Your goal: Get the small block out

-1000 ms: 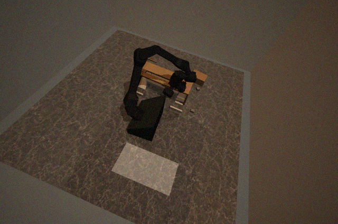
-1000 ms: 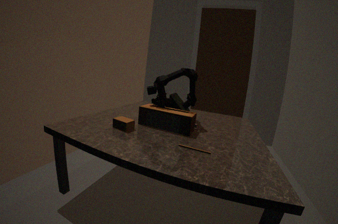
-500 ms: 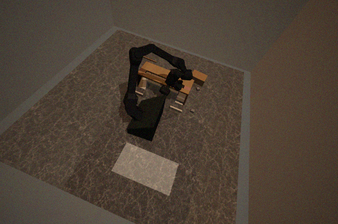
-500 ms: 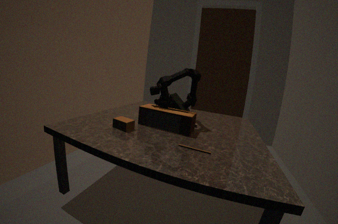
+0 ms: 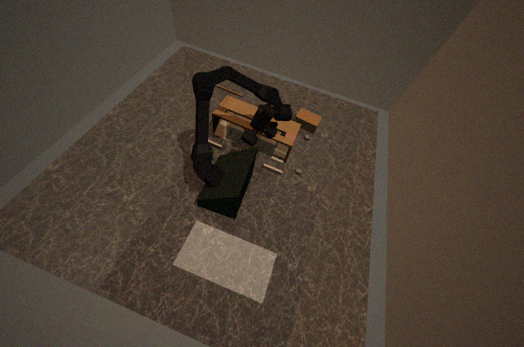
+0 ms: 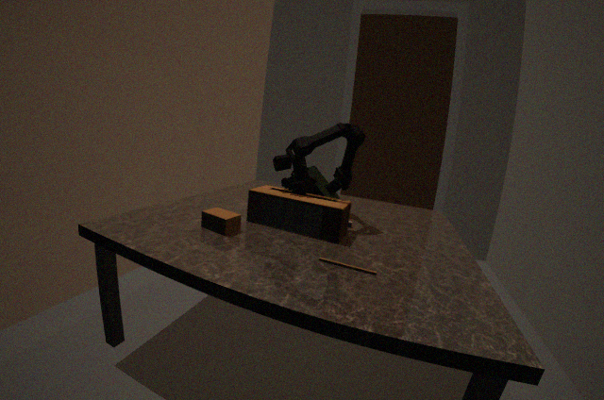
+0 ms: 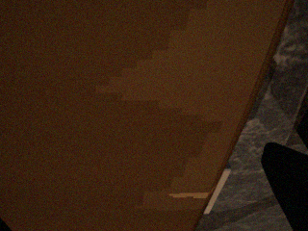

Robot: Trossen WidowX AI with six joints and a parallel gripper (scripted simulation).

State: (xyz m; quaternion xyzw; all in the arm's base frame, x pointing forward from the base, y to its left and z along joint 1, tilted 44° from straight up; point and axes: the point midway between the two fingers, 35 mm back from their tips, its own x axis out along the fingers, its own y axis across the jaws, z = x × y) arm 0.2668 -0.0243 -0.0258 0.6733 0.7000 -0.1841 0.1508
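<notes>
Right now my gripper tip is 4 cm short of the brown box, 1 cm to the left of it and 2 cm above it. The rest, counted from my gripper tip: brown block: 28 cm ahead, 23 cm to the right, 5 cm below; then thin stick: 32 cm ahead, 24 cm to the left, 8 cm below.
</notes>
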